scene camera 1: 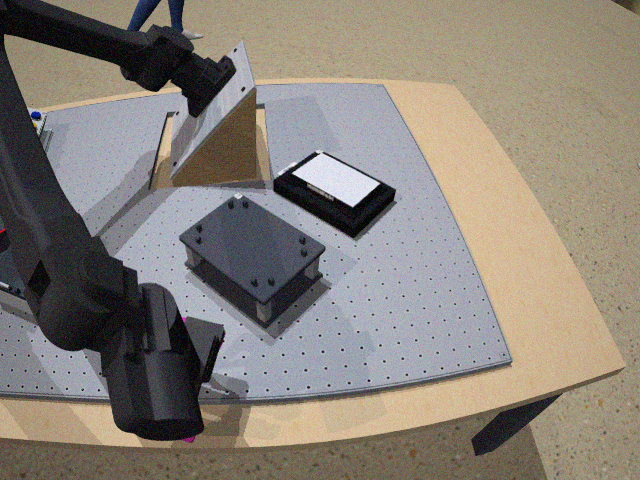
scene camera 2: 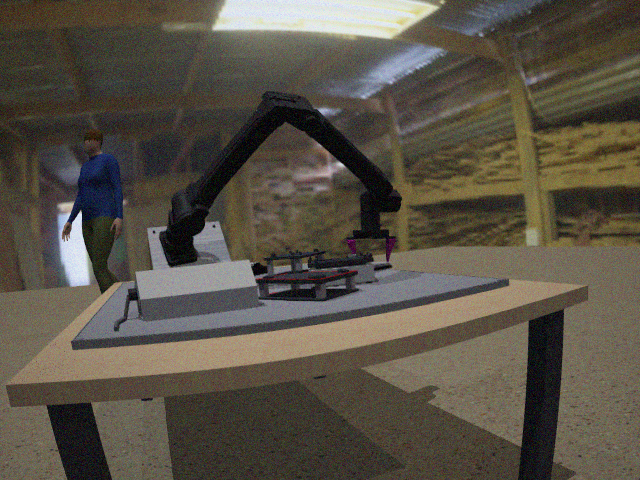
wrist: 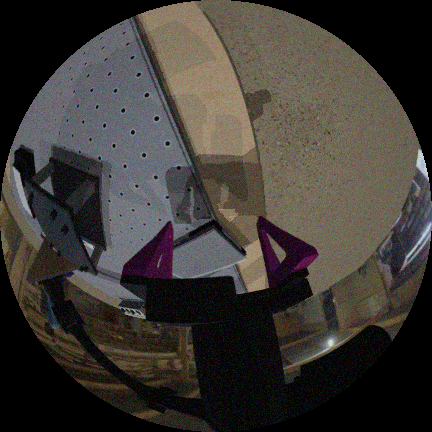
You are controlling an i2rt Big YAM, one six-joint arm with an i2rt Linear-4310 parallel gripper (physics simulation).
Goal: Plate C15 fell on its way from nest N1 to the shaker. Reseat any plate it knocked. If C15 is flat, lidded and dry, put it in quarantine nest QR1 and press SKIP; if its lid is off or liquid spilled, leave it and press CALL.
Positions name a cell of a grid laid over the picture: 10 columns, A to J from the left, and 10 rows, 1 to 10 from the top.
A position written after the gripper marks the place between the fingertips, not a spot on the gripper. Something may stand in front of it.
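Observation:
In scene camera 1 you'd find the gripper (scene camera 1: D9), which is open and holding nothing, along with a white-topped plate (scene camera 1: F4). Scene camera 2 has the gripper (scene camera 2: F6) too, and there's a button box (scene camera 2: C7) there as well. And in the wrist view, that's the gripper (wrist: E6) again.

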